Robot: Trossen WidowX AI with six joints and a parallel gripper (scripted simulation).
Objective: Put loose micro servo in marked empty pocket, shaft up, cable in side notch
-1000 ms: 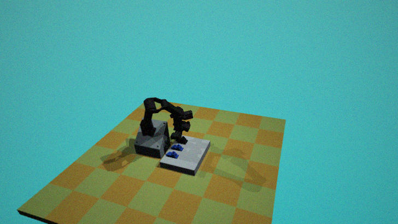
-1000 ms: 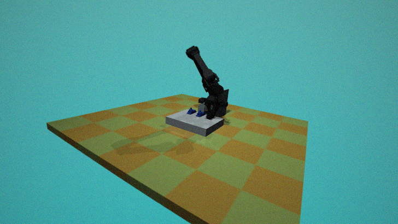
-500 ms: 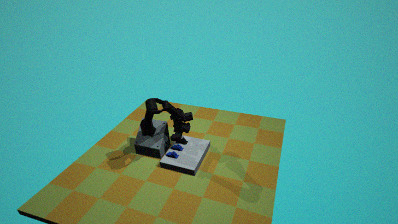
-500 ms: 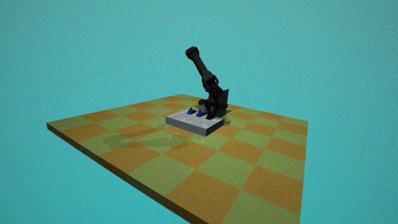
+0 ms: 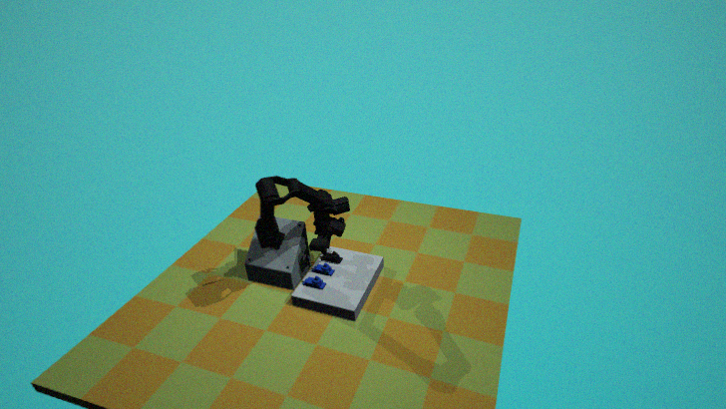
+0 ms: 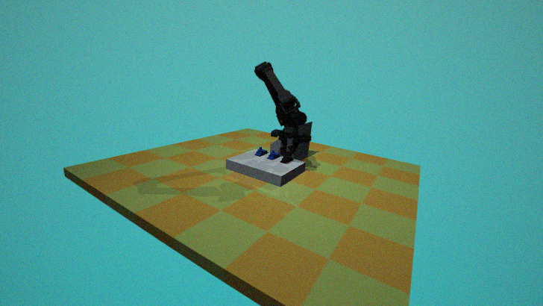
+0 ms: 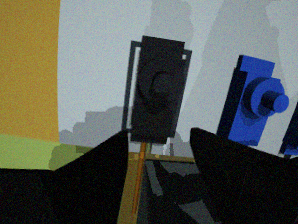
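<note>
The grey deck lies 13 cm ahead of my gripper tip, 6 cm to the right of it and 6 cm below it.
</note>
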